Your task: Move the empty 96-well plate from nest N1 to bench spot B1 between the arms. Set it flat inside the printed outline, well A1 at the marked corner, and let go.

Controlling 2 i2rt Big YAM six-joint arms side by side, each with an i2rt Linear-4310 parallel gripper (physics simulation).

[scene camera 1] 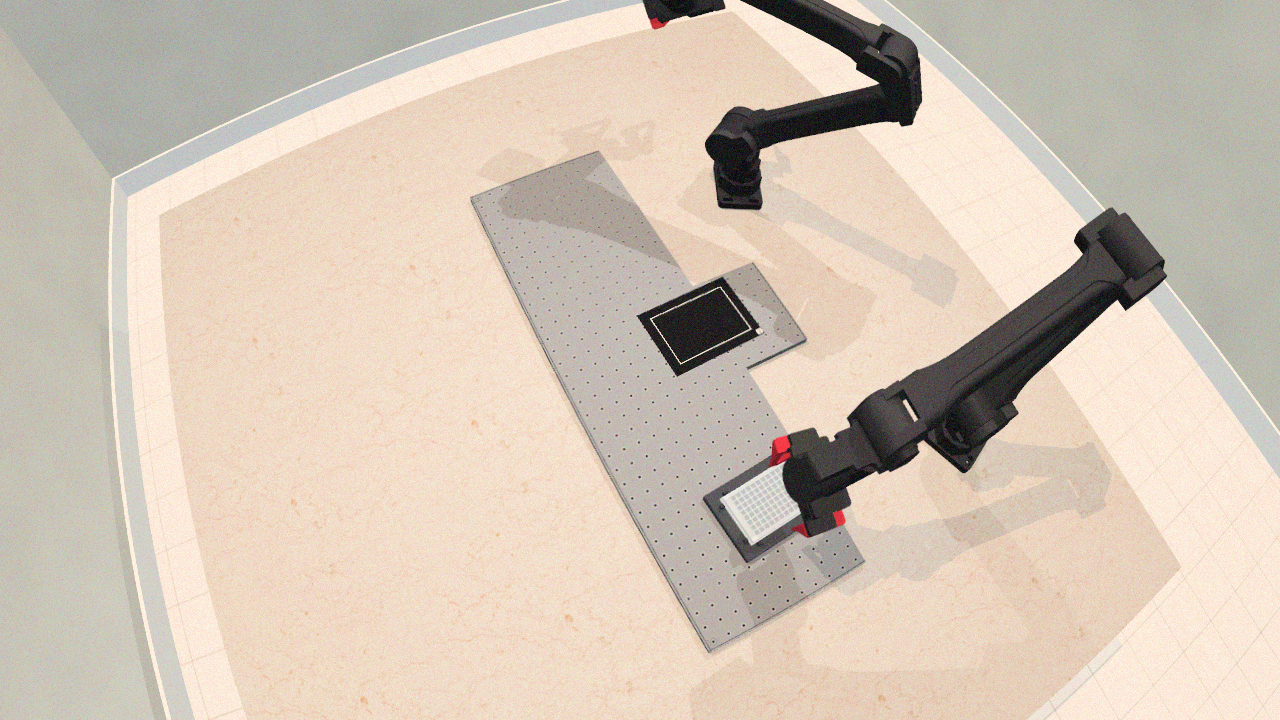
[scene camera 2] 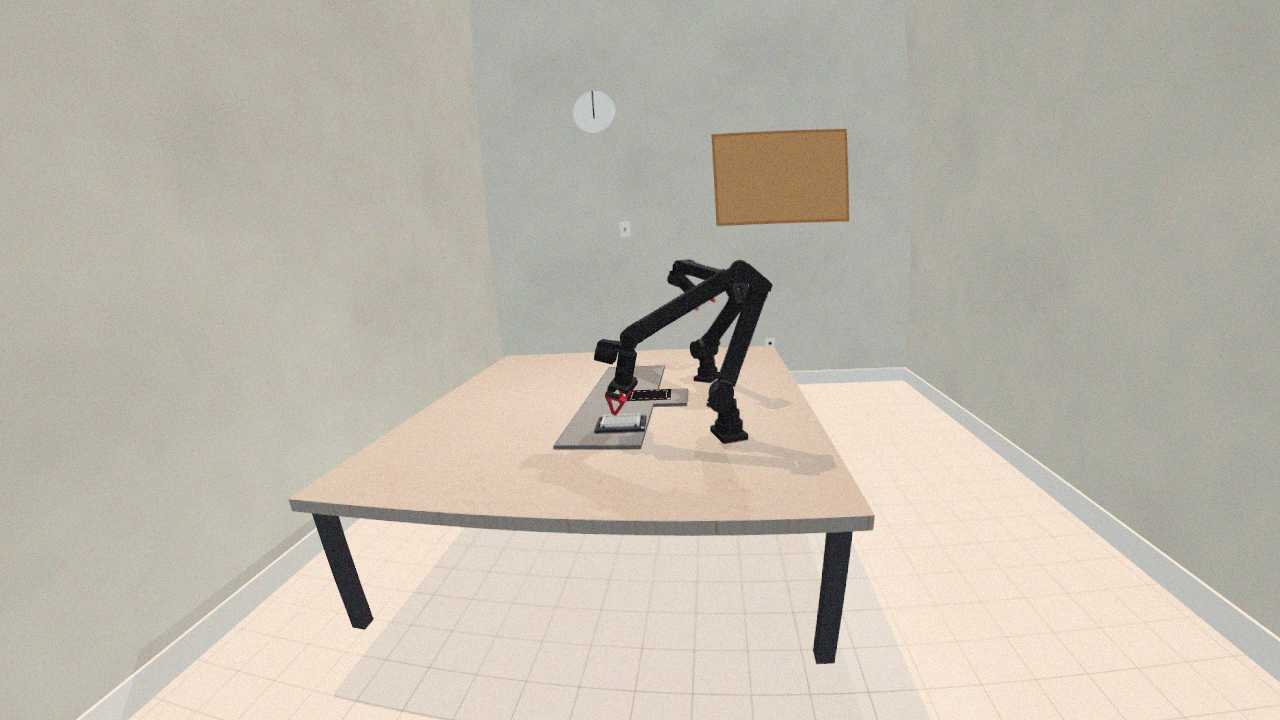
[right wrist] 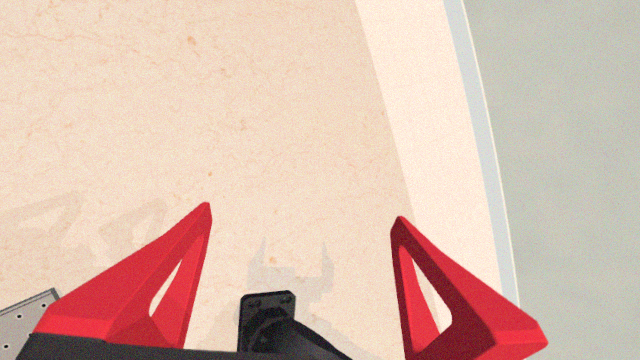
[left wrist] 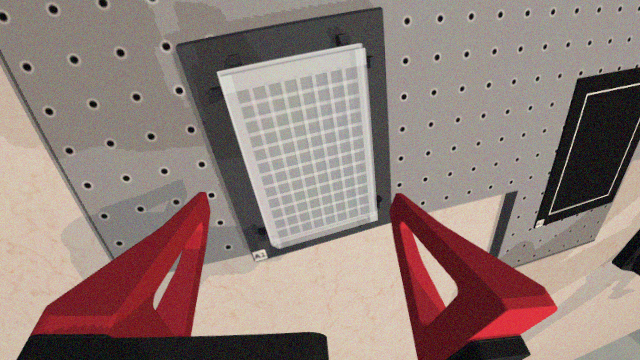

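Pixels of known places: left gripper, fingertip midpoint: [scene camera 1: 783, 497] [scene camera 2: 618, 407] [left wrist: 303, 201]; right gripper, fingertip midpoint: [scene camera 1: 691, 11] [scene camera 2: 706, 305] [right wrist: 304, 217]; left arm's base, link origin: [scene camera 1: 951, 436] [scene camera 2: 728, 434]; right arm's base, link origin: [scene camera 1: 737, 186] [scene camera 2: 707, 378] [right wrist: 264, 328].
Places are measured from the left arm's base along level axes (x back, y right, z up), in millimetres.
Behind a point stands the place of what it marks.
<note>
The white 96-well plate [scene camera 1: 759, 506] @(z 38, x -334, y 186 mm) [scene camera 2: 621, 420] @(z 38, x -311, y 161 mm) [left wrist: 307, 150] @(z 39, x -320, y 180 mm) lies flat in the dark nest N1 [scene camera 1: 746, 549] @(z 25, x -393, y 158 mm) [scene camera 2: 598, 430] @(z 23, x -392, y 141 mm) [left wrist: 200, 90] @(z 25, x -380, y 142 mm), whose A1 label shows at its lower left corner in the left wrist view. Bench spot B1 [scene camera 1: 702, 325] @(z 14, x -147, y 453 mm) [scene camera 2: 651, 394] @(z 15, x -138, y 455 mm) [left wrist: 590, 155] @(z 15, x -149, y 444 mm) is a black patch with a white outline and a small white marker at one corner. My left gripper [left wrist: 303, 201] @(z 82, x -316, y 166 mm) is open above the nest, its fingertips on either side of the plate's near end and apart from it. My right gripper [right wrist: 304, 217] @(z 289, x 243, y 831 mm) is open and empty over the table, away from the plate.
The grey perforated board [scene camera 1: 572, 313] @(z 13, x -277, y 623 mm) [left wrist: 450, 120] @(z 13, x -272, y 293 mm) [right wrist: 20, 320] @(z 13, x -11, y 866 mm) carries the nest and the B1 patch. The right arm's base [scene camera 1: 739, 192] @(z 28, x 125, y 588 mm) stands beyond B1 in scene camera 1. The left arm's base [scene camera 1: 962, 447] @(z 47, x -34, y -21 mm) [scene camera 2: 728, 432] @(z 26, x -17, y -39 mm) stands to the right of the nest.
</note>
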